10 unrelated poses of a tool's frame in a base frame.
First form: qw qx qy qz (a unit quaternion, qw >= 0); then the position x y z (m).
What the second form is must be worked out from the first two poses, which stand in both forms.
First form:
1: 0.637 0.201 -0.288 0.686 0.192 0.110 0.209
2: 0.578 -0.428 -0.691 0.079 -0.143 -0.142 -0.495
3: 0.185 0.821 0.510 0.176 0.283 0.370 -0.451
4: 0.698 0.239 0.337 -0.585 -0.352 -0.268 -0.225
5: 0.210 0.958 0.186 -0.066 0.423 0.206 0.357
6: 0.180 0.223 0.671 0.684 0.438 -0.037 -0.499
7: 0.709 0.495 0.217 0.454 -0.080 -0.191 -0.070
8: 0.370 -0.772 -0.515 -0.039 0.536 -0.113 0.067
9: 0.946 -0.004 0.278 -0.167 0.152 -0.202 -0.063
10: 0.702 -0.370 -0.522 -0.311 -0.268 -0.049 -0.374
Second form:
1: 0.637 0.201 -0.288 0.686 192 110 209
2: 0.578 -0.428 -0.691 0.079 -143 -142 -495
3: 0.185 0.821 0.510 0.176 283 370 -451
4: 0.698 0.239 0.337 -0.585 -352 -268 -225
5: 0.210 0.958 0.186 -0.066 423 206 357
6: 0.180 0.223 0.671 0.684 438 -37 -499
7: 0.709 0.495 0.217 0.454 -80 -191 -70
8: 0.370 -0.772 -0.515 -0.039 536 -113 67
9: 0.946 -0.004 0.278 -0.167 152 -202 -63
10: 0.702 -0.370 -0.522 -0.311 -268 -49 -374
